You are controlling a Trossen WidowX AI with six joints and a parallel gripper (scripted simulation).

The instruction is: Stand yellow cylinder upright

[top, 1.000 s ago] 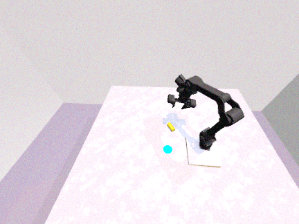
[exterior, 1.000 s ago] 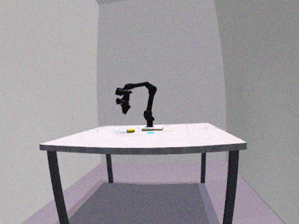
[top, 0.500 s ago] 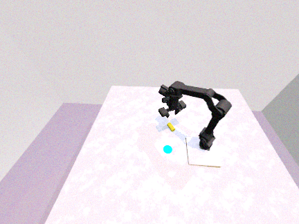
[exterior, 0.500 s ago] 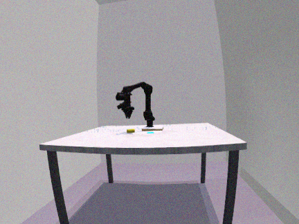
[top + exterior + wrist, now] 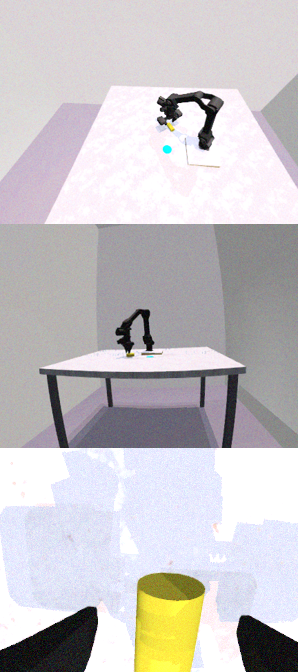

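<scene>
Right now my gripper tip is 2 cm to the right of the yellow tall cylinder, 2 cm past it and 2 cm above it. Also, from my gripper tip: cyan circle (19 cm to the left, 3 cm below, 3 cm behind).
</scene>
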